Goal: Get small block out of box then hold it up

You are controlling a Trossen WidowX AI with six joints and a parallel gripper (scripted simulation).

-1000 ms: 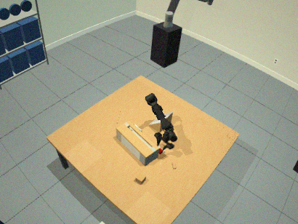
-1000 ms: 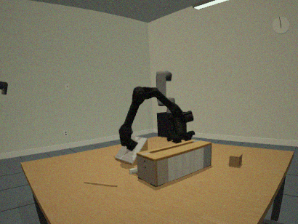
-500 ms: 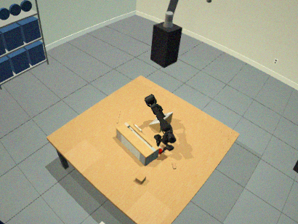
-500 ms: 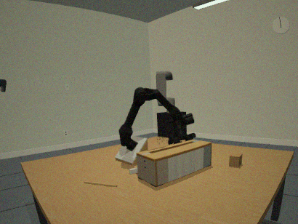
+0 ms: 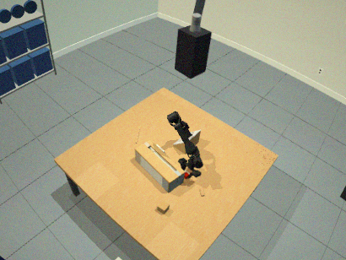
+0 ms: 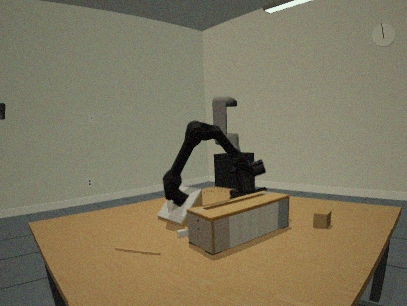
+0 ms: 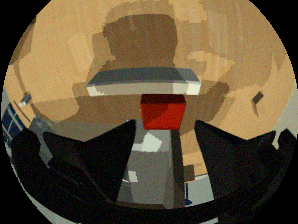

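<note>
The small red block is 2 cm behind my gripper tip and 1 cm below it. The rest, counted from my gripper tip: long box 6 cm ahead, 17 cm to the right, 4 cm above; small tan cube 29 cm ahead, 9 cm to the left.
</note>
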